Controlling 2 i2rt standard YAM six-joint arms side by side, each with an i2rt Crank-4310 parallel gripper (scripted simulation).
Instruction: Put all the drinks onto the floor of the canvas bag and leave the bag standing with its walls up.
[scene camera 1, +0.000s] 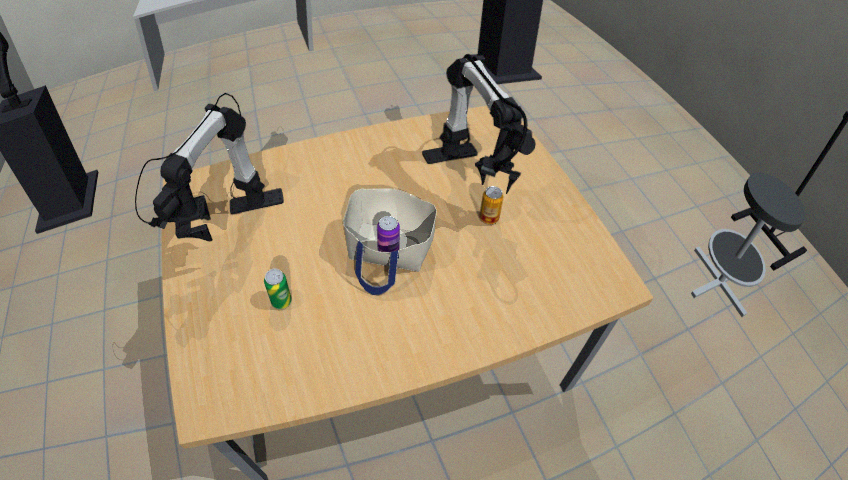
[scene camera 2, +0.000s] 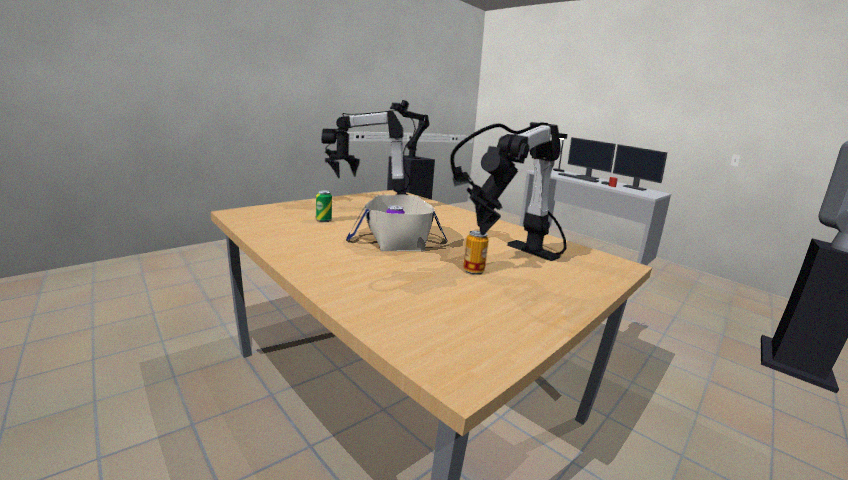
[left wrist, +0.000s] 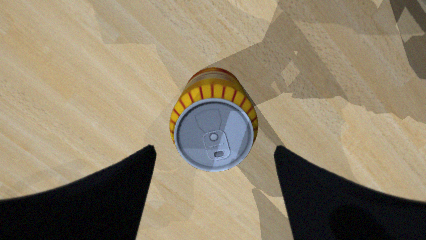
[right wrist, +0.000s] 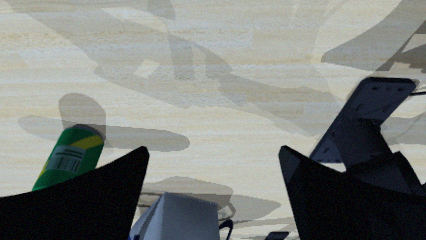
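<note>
My left gripper shows at (scene camera 2: 480, 230) and at (left wrist: 215, 148), and my right gripper at (scene camera 1: 210, 230) and (right wrist: 213, 149). There's a canvas bag as well, and you'd find the bag at (scene camera 1: 368, 206) and (scene camera 2: 409, 231).
</note>
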